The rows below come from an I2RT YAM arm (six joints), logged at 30 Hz.
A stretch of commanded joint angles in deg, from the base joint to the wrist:
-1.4 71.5 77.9 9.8 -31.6 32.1
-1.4 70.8 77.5 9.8 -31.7 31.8
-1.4 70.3 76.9 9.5 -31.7 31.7
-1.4 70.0 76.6 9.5 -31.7 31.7
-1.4 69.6 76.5 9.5 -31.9 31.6
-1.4 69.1 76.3 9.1 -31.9 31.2
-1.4 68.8 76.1 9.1 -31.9 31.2
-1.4 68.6 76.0 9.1 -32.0 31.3
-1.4 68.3 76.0 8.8 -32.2 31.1
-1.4 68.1 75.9 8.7 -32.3 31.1
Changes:
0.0 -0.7 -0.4 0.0 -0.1 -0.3
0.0 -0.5 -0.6 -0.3 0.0 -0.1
0.0 -0.3 -0.3 0.0 0.0 0.0
0.0 -0.4 -0.1 0.0 -0.2 -0.1
0.0 -0.5 -0.2 -0.4 0.0 -0.4
0.0 -0.3 -0.2 0.0 0.0 0.0
0.0 -0.2 -0.1 0.0 -0.1 0.1
0.0 -0.3 0.0 -0.3 -0.2 -0.2
0.0 -0.2 -0.1 -0.1 -0.1 0.0

